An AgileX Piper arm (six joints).
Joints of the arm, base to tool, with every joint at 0 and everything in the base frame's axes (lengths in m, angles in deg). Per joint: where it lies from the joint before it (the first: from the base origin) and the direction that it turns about. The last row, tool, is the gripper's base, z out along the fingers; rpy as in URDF.
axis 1: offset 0 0 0.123 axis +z
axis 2: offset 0 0 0 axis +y
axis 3: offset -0.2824 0 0.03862 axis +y
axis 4: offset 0.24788 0 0.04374 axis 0.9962 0 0.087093
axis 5: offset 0 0 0 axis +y
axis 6: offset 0.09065 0 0.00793 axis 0.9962 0 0.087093
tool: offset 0 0 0 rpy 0 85.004 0
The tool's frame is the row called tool.
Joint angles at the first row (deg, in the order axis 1, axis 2, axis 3, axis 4, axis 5, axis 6):
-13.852 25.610 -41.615 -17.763 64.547 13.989
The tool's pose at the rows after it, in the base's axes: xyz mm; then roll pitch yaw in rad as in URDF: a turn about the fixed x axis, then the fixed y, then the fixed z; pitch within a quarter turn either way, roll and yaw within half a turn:
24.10 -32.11 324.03 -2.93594 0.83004 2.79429
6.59 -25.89 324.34 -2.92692 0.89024 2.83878
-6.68 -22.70 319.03 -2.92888 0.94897 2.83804
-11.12 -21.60 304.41 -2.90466 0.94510 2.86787
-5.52 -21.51 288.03 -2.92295 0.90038 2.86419
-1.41 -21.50 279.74 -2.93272 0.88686 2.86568
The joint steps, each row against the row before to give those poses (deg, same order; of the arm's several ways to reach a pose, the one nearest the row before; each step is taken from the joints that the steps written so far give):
0.006 -4.947 1.091 0.387 4.685 -3.408
-0.011 -5.051 0.000 1.401 0.937 -2.760
0.006 -4.553 1.241 -0.064 -0.078 -0.094
-0.004 -3.085 3.079 0.003 -0.002 -1.028
0.004 -0.437 3.531 0.936 -0.574 0.004
-0.002 -0.085 1.964 0.576 -1.150 0.024

